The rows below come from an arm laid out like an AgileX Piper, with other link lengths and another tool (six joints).
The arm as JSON. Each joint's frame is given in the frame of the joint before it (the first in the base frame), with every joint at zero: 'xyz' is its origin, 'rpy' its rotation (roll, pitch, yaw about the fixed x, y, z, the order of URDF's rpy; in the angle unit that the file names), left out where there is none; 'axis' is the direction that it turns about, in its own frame. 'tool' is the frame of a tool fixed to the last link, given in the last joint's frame.
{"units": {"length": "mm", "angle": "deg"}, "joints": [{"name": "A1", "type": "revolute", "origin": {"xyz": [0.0, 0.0, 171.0]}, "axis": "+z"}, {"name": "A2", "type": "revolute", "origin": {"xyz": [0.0, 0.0, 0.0], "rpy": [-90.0, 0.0, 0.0]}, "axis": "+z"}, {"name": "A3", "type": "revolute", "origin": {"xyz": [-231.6, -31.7, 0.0]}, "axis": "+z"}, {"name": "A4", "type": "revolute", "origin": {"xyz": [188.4, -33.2, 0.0], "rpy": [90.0, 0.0, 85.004]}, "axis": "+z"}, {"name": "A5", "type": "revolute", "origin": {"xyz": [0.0, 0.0, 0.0], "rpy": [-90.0, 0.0, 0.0]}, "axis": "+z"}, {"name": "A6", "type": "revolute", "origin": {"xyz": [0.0, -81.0, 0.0], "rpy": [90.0, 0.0, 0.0]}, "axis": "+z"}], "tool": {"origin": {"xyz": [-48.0, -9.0, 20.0], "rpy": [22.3, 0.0, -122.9]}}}
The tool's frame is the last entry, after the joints.
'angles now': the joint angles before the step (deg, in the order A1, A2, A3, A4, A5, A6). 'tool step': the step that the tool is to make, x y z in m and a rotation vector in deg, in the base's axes. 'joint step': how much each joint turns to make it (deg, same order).
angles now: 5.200, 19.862, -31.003, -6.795, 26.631, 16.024
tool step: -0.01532, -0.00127, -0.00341, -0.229, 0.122, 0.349
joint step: 0.814, -5.072, 0.001, 0.083, 5.223, -0.500
